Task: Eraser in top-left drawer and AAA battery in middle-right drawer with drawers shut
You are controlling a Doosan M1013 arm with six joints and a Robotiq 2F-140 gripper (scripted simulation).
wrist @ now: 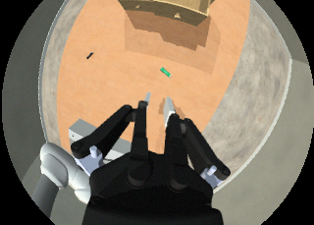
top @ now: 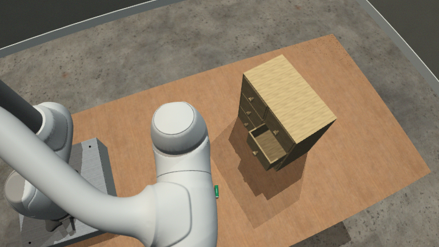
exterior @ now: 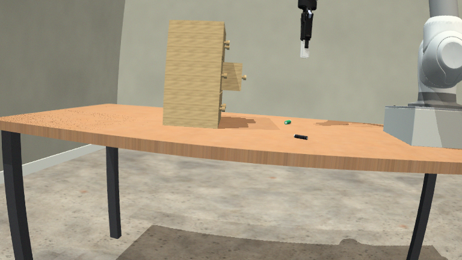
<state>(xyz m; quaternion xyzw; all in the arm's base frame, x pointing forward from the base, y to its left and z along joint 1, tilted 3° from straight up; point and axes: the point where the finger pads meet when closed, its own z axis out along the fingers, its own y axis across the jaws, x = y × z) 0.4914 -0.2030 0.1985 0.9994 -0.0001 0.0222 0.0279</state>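
My gripper is now 34 cm to the right of the black cylinder, 29 cm above it and 7 cm short of it. The rest, counted from my hand: eraser: 40 cm ahead, 12 cm to the left, 6 cm below; then green AAA battery: 29 cm below, 5 cm ahead, 2 cm to the right.
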